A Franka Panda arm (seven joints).
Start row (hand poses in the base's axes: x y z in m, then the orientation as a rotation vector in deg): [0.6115, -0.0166, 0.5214, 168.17, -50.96, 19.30]
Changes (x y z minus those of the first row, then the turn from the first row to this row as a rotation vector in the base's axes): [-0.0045, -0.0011, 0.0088, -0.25, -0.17, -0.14]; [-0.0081, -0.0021, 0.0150, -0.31, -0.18, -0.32]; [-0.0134, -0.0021, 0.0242, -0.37, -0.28, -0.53]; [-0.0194, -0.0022, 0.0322, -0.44, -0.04, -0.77]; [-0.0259, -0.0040, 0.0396, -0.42, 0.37, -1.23]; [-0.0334, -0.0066, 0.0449, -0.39, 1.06, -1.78]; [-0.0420, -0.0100, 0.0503, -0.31, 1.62, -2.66]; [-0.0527, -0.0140, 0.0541, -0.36, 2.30, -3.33]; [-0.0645, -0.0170, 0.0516, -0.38, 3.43, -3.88]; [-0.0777, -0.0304, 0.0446, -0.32, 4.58, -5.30]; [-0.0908, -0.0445, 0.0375, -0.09, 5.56, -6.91]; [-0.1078, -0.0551, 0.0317, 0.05, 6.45, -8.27]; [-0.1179, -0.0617, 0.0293, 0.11, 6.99, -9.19]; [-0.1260, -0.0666, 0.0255, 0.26, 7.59, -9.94]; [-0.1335, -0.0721, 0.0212, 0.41, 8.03, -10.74]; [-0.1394, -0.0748, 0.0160, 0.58, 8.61, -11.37]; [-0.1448, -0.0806, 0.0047, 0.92, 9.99, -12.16]
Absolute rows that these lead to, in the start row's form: [0.6070, -0.0177, 0.5302, 167.88, -51.07, 19.63]; [0.6034, -0.0187, 0.5364, 167.73, -51.31, 19.66]; [0.5981, -0.0187, 0.5456, 167.57, -51.59, 19.82]; [0.5921, -0.0188, 0.5536, 167.35, -51.88, 19.47]; [0.5856, -0.0206, 0.5610, 167.08, -52.49, 18.82]; [0.5781, -0.0232, 0.5663, 166.73, -53.20, 17.75]; [0.5695, -0.0266, 0.5717, 166.24, -54.41, 16.84]; [0.5588, -0.0306, 0.5755, 165.73, -55.25, 15.81]; [0.5470, -0.0336, 0.5730, 165.25, -55.85, 14.11]; [0.5338, -0.0470, 0.5660, 164.31, -57.70, 12.31]; [0.5207, -0.0611, 0.5589, 163.39, -59.90, 10.69]; [0.5037, -0.0717, 0.5531, 162.52, -61.70, 9.25]; [0.4936, -0.0783, 0.5507, 161.89, -62.90, 8.38]; [0.4855, -0.0832, 0.5469, 161.43, -63.90, 7.40]; [0.4780, -0.0887, 0.5426, 160.96, -64.98, 6.65]; [0.4721, -0.0914, 0.5374, 160.58, -65.82, 5.70]; [0.4667, -0.0972, 0.5261, 160.07, -66.81, 3.51]
